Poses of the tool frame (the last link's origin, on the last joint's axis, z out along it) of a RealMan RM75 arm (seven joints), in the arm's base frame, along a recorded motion.
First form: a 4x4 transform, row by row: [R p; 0 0 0 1], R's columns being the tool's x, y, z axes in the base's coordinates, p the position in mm. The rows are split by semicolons.
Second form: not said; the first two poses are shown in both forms.
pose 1, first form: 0.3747, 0.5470, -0.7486, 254.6; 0.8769, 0.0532, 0.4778, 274.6; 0.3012, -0.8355, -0.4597, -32.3; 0, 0, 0, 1
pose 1, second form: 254.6, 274.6, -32.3, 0.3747, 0.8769, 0.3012, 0.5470, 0.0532, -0.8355
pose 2, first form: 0.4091, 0.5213, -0.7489, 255.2; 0.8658, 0.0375, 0.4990, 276.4; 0.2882, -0.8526, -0.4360, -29.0; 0, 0, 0, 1
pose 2, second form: 255.2, 276.4, -29.0, 0.4091, 0.8658, 0.2882, 0.5213, 0.0375, -0.8526
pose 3, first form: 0.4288, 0.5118, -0.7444, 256.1; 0.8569, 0.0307, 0.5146, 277.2; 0.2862, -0.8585, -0.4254, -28.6; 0, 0, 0, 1
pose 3, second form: 256.1, 277.2, -28.6, 0.4288, 0.8569, 0.2862, 0.5118, 0.0307, -0.8585
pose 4, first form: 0.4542, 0.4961, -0.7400, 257.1; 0.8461, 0.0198, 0.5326, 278.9; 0.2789, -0.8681, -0.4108, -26.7; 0, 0, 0, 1
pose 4, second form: 257.1, 278.9, -26.7, 0.4542, 0.8461, 0.2789, 0.4961, 0.0198, -0.8681
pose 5, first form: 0.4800, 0.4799, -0.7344, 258.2; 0.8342, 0.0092, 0.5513, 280.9; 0.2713, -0.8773, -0.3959, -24.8; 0, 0, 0, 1
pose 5, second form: 258.2, 280.9, -24.8, 0.4800, 0.8342, 0.2713, 0.4799, 0.0092, -0.8773
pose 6, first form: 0.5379, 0.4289, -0.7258, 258.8; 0.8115, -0.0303, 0.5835, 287.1; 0.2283, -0.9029, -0.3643, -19.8; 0, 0, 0, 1
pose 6, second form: 258.8, 287.1, -19.8, 0.5379, 0.8115, 0.2283, 0.4289, -0.0303, -0.9029
